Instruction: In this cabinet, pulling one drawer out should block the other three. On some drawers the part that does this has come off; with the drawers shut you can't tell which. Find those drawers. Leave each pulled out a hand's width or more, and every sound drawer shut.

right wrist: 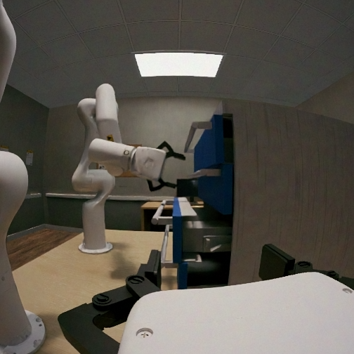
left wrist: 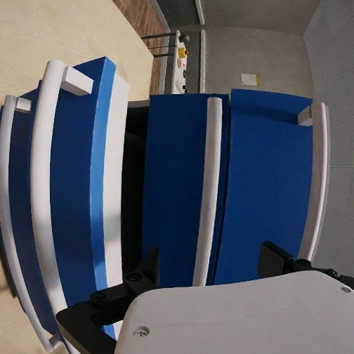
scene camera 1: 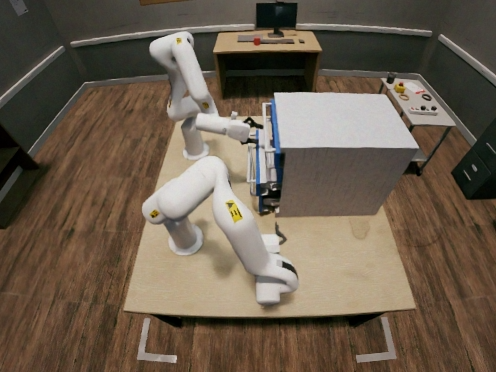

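The grey cabinet (scene camera 1: pixel 345 120) (right wrist: pixel 290 190) has four blue drawers. The top drawer (left wrist: pixel 265 165) (right wrist: pixel 207 145) stands near the cabinet front, with a dark gap behind its edge in the right wrist view. The second drawer (left wrist: pixel 175 170) (right wrist: pixel 220 192) looks shut. The third drawer (left wrist: pixel 72 165) (right wrist: pixel 177 235) and the bottom drawer (left wrist: pixel 20 175) (right wrist: pixel 182 275) are pulled well out. My left gripper (scene camera 1: pixel 257 133) (left wrist: pixel 211 262) (right wrist: pixel 181 172) is open before the second drawer's white handle, its fingers either side and apart from it. My right gripper (right wrist: pixel 213 264) is open and empty beside the cabinet's near front corner.
The wooden table (scene camera 1: pixel 325 280) (right wrist: pixel 55 270) carries both arms and the cabinet. The right forearm (scene camera 1: pixel 235 225) crosses the table's near half. A desk (scene camera 1: pixel 267 47) with a monitor (scene camera 1: pixel 276 16) stands behind. A side cart (scene camera 1: pixel 435 120) stands at the right.
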